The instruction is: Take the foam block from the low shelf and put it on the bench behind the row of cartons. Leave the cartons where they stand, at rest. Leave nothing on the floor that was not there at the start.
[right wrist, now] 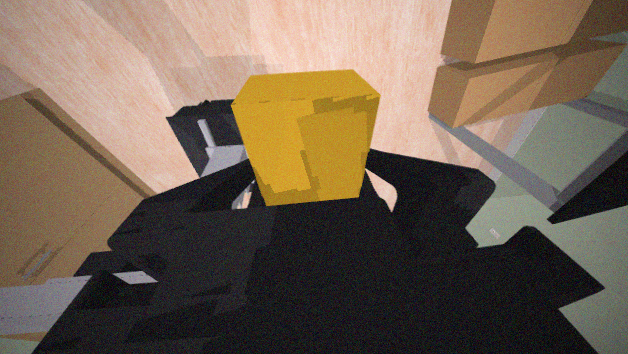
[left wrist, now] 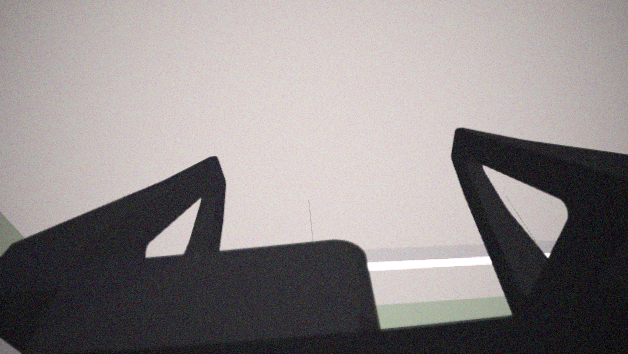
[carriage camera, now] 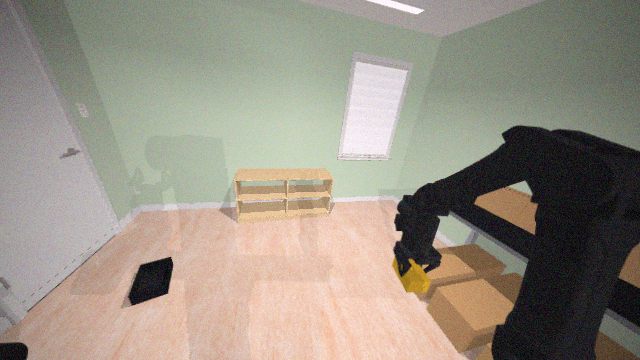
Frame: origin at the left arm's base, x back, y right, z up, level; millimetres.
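Seen in the pictures: left gripper, fingertip midpoint: [left wrist: 336,155]; right gripper, fingertip midpoint: [right wrist: 308,156] [carriage camera: 410,275].
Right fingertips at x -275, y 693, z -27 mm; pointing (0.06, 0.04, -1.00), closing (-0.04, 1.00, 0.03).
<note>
Offsets run from my right fingertips to a thing's middle. "pt": to the spot under its first point. Level surfaces: height alone.
The yellow foam block {dx -4, dy +0, dz +5 mm} [carriage camera: 416,281] [right wrist: 305,145] is held between the fingers of my right gripper [carriage camera: 416,269] [right wrist: 308,156], in the air. In the carriage view it shows in front of the cartons under the bench. The bench {dz -149 mm} [carriage camera: 495,226] stands at the right, its black top partly hidden behind my right arm. Part of the brown carton row {pt dx -605, dy +1009, dz -48 mm} [carriage camera: 507,204] shows on the bench top; the arm hides the rest, and the space behind the row is not clearly seen. My left gripper [left wrist: 336,155] is open and empty, with the ceiling beyond it.
Large brown cartons [carriage camera: 475,305] [right wrist: 500,90] stand on the floor under the bench, close to the right gripper. A low wooden shelf unit [carriage camera: 284,174] stands by the far wall. A black rectangular object {dx -736, dy -1505, dz -1013 mm} [carriage camera: 151,281] is on the floor at left. A large brown surface [right wrist: 75,190] shows at left in the right wrist view.
</note>
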